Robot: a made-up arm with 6 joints. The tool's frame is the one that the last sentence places.
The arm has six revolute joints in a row. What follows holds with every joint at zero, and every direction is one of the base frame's.
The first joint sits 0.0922 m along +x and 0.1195 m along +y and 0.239 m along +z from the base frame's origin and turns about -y.
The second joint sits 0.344 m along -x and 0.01 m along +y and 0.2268 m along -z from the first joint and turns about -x.
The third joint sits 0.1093 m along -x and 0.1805 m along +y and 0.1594 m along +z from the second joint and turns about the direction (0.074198, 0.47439, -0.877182).
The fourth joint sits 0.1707 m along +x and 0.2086 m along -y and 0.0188 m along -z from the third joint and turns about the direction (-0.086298, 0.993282, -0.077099).
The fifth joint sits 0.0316 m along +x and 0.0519 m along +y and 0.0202 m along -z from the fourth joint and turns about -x.
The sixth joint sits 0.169 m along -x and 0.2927 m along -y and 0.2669 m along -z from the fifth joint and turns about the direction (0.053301, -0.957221, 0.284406).
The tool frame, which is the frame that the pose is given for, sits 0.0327 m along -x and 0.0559 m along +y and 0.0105 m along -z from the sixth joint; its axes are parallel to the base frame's.
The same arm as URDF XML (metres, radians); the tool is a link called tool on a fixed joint. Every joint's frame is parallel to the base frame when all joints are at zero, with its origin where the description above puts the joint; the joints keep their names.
<robot name="arm">
  <joint name="joint 1" type="continuous">
    <parent link="base"/>
    <child link="link1"/>
    <origin xyz="0.0922 0.1195 0.239"/>
    <axis xyz="0 -1 0"/>
  </joint>
  <joint name="joint 2" type="continuous">
    <parent link="link1"/>
    <child link="link2"/>
    <origin xyz="-0.344 0.01 -0.2268"/>
    <axis xyz="-1 0 0"/>
  </joint>
  <joint name="joint 3" type="continuous">
    <parent link="link2"/>
    <child link="link3"/>
    <origin xyz="-0.1093 0.1805 0.1594"/>
    <axis xyz="0.074198 0.47439 -0.877182"/>
  </joint>
  <joint name="joint 4" type="continuous">
    <parent link="link3"/>
    <child link="link4"/>
    <origin xyz="0.1707 -0.2086 -0.0188"/>
    <axis xyz="-0.086298 0.993282 -0.077099"/>
  </joint>
  <joint name="joint 5" type="continuous">
    <parent link="link4"/>
    <child link="link5"/>
    <origin xyz="0.0316 0.0519 -0.0202"/>
    <axis xyz="-1 0 0"/>
  </joint>
  <joint name="joint 6" type="continuous">
    <parent link="link5"/>
    <child link="link6"/>
    <origin xyz="-0.169 -0.2927 -0.2669"/>
    <axis xyz="0.053301 -0.957221 0.284406"/>
  </joint>
  <joint name="tool_joint" type="fixed">
    <parent link="link6"/>
    <child link="tool"/>
    <origin xyz="-0.0327 0.0559 -0.0105"/>
  </joint>
  <link name="base"/>
  <link name="link1"/>
  <link name="link2"/>
  <link name="link3"/>
  <link name="link4"/>
  <link name="link5"/>
  <link name="link6"/>
  <link name="tool"/>
</robot>

